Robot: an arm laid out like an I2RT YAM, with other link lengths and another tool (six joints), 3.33 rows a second.
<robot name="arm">
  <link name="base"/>
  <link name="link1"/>
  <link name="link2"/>
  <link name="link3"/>
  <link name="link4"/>
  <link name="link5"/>
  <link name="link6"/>
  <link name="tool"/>
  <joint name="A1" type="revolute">
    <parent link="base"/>
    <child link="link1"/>
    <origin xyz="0 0 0.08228" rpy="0 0 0"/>
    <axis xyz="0 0 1"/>
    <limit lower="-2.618" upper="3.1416"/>
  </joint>
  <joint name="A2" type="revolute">
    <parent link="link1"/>
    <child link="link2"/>
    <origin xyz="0.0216 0.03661 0.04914" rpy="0 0 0"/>
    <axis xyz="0 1 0"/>
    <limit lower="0" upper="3.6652"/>
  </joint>
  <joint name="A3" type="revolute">
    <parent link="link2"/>
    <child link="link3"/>
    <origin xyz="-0.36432 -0.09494 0" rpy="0 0 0"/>
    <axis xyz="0 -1 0"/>
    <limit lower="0" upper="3.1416"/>
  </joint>
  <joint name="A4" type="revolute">
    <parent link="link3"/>
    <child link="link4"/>
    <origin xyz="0.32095 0.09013 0.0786" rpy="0 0 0"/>
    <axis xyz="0 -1 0"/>
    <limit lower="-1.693" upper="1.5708"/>
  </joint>
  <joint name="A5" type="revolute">
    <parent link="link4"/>
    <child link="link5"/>
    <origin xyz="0.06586 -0.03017 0.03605" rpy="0 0 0"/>
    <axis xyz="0 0 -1"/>
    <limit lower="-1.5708" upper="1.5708"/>
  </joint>
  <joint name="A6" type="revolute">
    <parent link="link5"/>
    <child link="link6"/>
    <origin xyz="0.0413 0 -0.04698" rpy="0 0 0"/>
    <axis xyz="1 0 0"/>
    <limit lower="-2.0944" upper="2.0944"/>
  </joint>
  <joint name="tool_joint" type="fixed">
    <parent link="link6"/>
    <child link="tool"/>
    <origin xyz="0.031 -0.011 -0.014" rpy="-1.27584 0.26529 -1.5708"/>
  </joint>
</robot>
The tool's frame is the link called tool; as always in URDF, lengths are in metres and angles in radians.
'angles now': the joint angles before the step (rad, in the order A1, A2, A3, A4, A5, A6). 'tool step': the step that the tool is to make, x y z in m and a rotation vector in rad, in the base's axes. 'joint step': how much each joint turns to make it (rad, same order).
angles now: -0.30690 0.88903 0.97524 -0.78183 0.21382 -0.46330
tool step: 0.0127 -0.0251 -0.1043 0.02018 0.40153 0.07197
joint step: -0.09132 0.13972 -0.20051 -0.00307 -0.01343 -0.20423
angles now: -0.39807 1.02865 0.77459 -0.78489 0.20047 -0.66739
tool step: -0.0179 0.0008 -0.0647 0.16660 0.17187 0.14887
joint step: -0.08585 0.04432 -0.14192 -0.02051 -0.16786 -0.18160
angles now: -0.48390 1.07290 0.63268 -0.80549 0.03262 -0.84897
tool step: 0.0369 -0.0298 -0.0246 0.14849 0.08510 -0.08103
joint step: -0.05974 0.24693 0.08093 0.01915 -0.07932 0.04249
